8 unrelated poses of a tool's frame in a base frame.
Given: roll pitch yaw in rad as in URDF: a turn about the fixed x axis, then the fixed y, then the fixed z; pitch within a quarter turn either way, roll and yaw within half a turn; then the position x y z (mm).
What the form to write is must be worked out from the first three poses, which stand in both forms.
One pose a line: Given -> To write
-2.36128, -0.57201, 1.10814, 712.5, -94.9, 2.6 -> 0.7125, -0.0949, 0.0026, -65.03, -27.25, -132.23
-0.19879, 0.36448, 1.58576, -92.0, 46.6, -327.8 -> -0.0920, 0.0466, -0.3278, 90.82, -11.69, -20.72
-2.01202, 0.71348, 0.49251, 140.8, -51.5, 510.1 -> 0.1408, -0.0515, 0.5101, 25.62, -42.36, -115.91
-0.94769, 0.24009, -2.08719, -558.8, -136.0, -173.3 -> -0.5588, -0.1360, -0.1733, -128.51, 39.62, 42.62
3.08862, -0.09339, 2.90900, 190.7, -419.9, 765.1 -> 0.1907, -0.4199, 0.7651, -166.37, -4.50, -175.80
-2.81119, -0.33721, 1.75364, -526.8, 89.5, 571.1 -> -0.5268, 0.0895, 0.5711, -100.67, -22.08, -164.43
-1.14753, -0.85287, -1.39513, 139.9, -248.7, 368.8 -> 0.1399, -0.2487, 0.3688, -77.64, 57.53, -59.78
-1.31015, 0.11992, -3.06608, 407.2, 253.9, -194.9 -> 0.4072, 0.2539, -0.1949, -172.25, 2.42, 75.16
